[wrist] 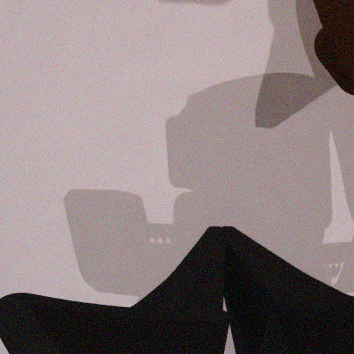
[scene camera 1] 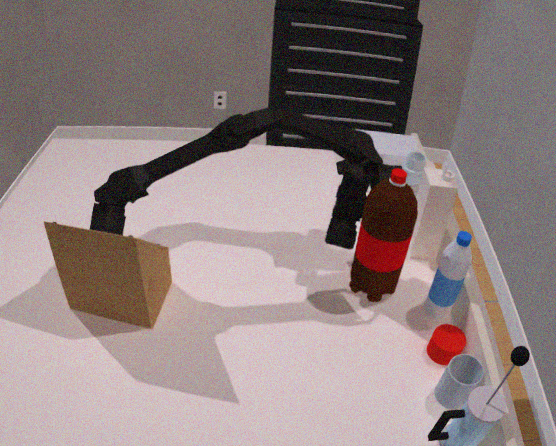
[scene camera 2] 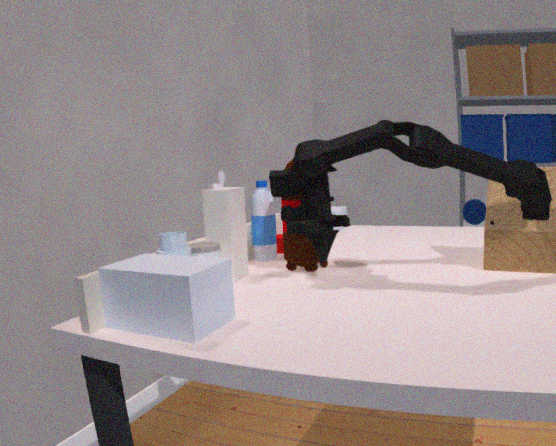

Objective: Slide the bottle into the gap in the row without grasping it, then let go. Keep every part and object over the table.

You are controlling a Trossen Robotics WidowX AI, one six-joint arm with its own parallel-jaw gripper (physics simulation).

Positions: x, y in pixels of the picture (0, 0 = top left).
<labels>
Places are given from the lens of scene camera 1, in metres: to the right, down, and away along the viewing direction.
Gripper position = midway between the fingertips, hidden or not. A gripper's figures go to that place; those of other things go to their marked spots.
gripper (scene camera 1: 337, 241): 0.14, 0.04, 1.16
blue-labelled bottle (scene camera 1: 456, 258): 0.35, 0.07, 0.93
tall white carton (scene camera 1: 437, 190): 0.35, -0.07, 1.07
The marked spots on the blue-labelled bottle and the tall white carton are 0.20 m apart.
</labels>
